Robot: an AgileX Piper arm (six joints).
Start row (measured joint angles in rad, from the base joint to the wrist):
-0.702 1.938 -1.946 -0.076 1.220 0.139
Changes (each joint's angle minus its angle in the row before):
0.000 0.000 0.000 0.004 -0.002 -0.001
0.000 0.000 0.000 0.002 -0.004 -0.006
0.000 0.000 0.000 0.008 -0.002 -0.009
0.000 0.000 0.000 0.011 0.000 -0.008
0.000 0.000 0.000 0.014 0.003 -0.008
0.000 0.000 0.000 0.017 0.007 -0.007
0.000 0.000 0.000 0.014 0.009 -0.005
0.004 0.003 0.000 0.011 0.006 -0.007
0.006 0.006 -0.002 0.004 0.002 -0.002
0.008 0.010 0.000 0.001 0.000 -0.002
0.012 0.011 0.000 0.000 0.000 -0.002
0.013 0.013 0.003 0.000 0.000 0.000
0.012 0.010 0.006 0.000 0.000 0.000
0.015 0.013 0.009 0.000 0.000 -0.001
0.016 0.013 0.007 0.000 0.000 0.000
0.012 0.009 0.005 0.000 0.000 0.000
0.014 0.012 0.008 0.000 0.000 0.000
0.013 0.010 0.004 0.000 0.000 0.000
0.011 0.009 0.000 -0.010 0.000 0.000
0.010 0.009 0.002 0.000 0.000 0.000
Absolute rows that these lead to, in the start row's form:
-0.702 1.938 -1.946 -0.072 1.218 0.138
-0.702 1.938 -1.946 -0.070 1.214 0.132
-0.702 1.938 -1.946 -0.062 1.212 0.123
-0.702 1.938 -1.946 -0.051 1.212 0.115
-0.702 1.938 -1.946 -0.037 1.215 0.107
-0.702 1.938 -1.946 -0.020 1.222 0.100
-0.702 1.938 -1.946 -0.006 1.231 0.095
-0.698 1.941 -1.946 0.005 1.237 0.088
-0.692 1.947 -1.948 0.009 1.239 0.086
-0.684 1.957 -1.948 0.010 1.239 0.084
-0.672 1.968 -1.948 0.010 1.239 0.082
-0.659 1.981 -1.945 0.010 1.239 0.082
-0.647 1.991 -1.939 0.010 1.239 0.082
-0.632 2.004 -1.930 0.010 1.239 0.081
-0.616 2.017 -1.923 0.010 1.239 0.081
-0.604 2.026 -1.918 0.010 1.239 0.081
-0.590 2.038 -1.910 0.010 1.239 0.081
-0.577 2.048 -1.906 0.010 1.239 0.081
-0.566 2.057 -1.906 0.000 1.239 0.081
-0.556 2.066 -1.904 0.000 1.239 0.081

